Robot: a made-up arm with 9 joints.
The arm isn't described. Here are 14 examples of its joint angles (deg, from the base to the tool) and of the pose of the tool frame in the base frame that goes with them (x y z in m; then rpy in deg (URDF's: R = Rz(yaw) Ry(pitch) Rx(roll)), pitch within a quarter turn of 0, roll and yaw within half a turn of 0).
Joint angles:
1: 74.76 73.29 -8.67 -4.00 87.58 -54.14 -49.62 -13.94 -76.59
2: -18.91 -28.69 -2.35 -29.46 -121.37 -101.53 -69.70 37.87 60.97
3: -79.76 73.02 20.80 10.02 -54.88 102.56 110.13 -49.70 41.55
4: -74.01 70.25 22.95 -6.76 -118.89 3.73 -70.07 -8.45 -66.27
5: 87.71 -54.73 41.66 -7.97 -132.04 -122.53 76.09 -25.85 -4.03
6: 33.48 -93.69 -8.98 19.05 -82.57 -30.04 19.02 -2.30 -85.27
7: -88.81 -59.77 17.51 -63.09 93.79 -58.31 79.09 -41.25 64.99
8: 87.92 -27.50 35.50 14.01 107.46 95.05 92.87 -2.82 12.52
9: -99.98 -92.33 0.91 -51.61 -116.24 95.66 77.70 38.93 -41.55
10: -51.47 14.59 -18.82 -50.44 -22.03 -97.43 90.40 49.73 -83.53
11: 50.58 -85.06 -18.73 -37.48 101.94 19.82 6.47 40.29 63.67
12: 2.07 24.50 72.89 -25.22 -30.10 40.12 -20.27 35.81 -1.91
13: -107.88 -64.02 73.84 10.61 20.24 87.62 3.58 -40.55 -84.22
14: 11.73 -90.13 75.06 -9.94 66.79 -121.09 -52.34 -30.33 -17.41
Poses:
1: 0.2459 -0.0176 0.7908 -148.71 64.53 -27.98
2: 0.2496 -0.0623 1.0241 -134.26 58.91 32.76
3: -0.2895 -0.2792 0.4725 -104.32 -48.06 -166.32
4: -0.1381 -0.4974 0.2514 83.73 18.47 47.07
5: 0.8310 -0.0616 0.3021 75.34 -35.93 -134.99
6: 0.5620 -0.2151 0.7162 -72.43 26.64 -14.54
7: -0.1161 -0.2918 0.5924 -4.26 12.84 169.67
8: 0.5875 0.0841 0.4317 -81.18 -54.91 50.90
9: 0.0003 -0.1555 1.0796 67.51 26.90 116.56
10: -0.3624 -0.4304 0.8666 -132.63 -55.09 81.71
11: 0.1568 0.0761 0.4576 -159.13 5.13 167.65
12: 0.2065 -0.2354 0.9480 177.06 -65.14 156.77
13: -0.1219 -0.0375 0.5803 76.81 -42.88 -62.45
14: 0.3515 0.0272 0.7869 107.77 24.69 -118.91
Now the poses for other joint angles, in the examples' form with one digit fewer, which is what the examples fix.
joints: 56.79 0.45 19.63 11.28 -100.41 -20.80 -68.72 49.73 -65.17
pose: 0.567 -0.317 0.852 -156.7 -59.8 -173.9
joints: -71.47 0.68 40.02 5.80 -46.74 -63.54 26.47 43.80 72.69
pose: 0.044 -0.386 0.799 -131.3 -19.6 30.6
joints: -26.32 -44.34 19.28 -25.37 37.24 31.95 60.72 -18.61 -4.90
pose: 0.098 -0.028 0.838 27.3 50.5 11.1
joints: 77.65 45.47 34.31 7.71 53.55 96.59 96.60 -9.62 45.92
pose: 0.340 -0.014 0.923 161.3 -24.0 126.9
